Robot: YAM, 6 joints.
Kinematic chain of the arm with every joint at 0, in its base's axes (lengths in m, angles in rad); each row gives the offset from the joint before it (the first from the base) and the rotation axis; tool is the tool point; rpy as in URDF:
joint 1: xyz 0 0 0.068 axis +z
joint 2: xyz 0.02 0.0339 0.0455 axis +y
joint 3: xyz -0.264 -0.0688 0 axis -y
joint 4: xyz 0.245 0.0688 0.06 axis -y
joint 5: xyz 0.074 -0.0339 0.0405 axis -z
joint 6: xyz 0.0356 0 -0.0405 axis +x
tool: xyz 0 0 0 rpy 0 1.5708 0
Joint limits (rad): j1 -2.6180..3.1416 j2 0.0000..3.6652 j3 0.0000..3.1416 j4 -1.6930..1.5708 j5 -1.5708..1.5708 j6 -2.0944..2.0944
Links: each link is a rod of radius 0.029 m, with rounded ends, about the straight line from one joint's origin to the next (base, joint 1, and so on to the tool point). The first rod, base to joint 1, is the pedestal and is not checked.
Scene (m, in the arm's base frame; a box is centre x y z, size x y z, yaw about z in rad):
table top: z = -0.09
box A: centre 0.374 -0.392 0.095 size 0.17 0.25 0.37 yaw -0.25
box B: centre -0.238 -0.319 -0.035 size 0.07 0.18 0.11 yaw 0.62
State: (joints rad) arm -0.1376 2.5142 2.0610 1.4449 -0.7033 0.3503
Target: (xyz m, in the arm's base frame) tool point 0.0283 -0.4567 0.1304
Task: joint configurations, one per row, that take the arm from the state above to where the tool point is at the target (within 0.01 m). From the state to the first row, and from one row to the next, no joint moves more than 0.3 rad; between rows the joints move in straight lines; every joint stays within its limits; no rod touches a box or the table.
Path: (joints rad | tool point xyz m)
1: -0.2044 2.2614 2.2241 1.4764 -0.5542 0.1812 | 0.4434 -0.0728 0.4712
2: -0.2711 2.0086 2.3872 1.5078 -0.4051 0.0121 | 0.2969 -0.0680 0.6004
3: -0.3379 1.7557 2.5504 1.5393 -0.2560 -0.1571 | 0.1184 -0.0321 0.6682
4: -0.4047 1.5029 2.7135 1.5708 -0.1069 -0.3262 | -0.0629 0.0311 0.6659
5: -0.6359 1.6809 2.4155 1.5708 -0.2309 -0.1909 | 0.0996 -0.0634 0.6653
6: -0.8671 1.8589 2.1175 1.5708 -0.3549 -0.0556 | 0.1965 -0.2124 0.5911
7: -1.0983 2.0369 1.8195 1.5708 -0.4790 0.0797 | 0.2028 -0.3608 0.4582
8: -1.3295 2.2150 1.5215 1.5708 -0.6030 0.2150 | 0.1322 -0.4529 0.2936
9: -1.5606 2.3930 1.2235 1.5708 -0.7270 0.3503 | 0.0283 -0.4567 0.1304

